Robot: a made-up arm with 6 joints.
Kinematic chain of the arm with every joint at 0, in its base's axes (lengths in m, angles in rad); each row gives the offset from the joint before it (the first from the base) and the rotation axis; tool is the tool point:
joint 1: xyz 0 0 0.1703 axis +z
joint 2: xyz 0 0 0 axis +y
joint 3: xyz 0 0 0.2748 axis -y
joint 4: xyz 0 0 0 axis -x
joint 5: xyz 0.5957 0 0 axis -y
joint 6: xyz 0 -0.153 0 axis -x
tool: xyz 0 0 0
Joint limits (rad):
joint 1: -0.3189..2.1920
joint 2: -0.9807..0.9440
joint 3: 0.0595..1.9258
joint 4: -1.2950..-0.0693
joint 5: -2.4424..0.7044
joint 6: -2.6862..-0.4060
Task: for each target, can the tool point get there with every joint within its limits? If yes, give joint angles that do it. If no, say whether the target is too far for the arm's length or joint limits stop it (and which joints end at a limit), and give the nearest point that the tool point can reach.
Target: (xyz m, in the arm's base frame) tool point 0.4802 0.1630 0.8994
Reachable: yes | joints 0.4761 0.5632 1.7339 -1.0570 -0.9255 -1.7456
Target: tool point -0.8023 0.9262 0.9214
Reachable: no: too far | nearest point -0.4031 0.6347 0.6438 | short by 0.567 m
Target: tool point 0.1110 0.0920 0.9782
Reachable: yes | joints 1.9177 -0.5251 0.8476 -0.4806 -0.6589 -1.8630
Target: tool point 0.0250 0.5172 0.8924
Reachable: yes | joints 1.6523 0.5922 1.7601 -1.1173 -0.4965 -0.9261
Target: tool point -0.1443 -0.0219 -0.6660
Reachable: no: joint limits stop it (at a limit: joint 1, joint 2, joint 3, joint 4) | nearest point -0.2491 0.4196 -0.2226 | short by 0.634 m
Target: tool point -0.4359 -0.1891 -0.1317
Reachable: no: joint limits stop it (at a limit: joint 1, joint 2, joint 3, joint 4) | nearest point -0.2491 0.4196 -0.2226 | short by 0.643 m
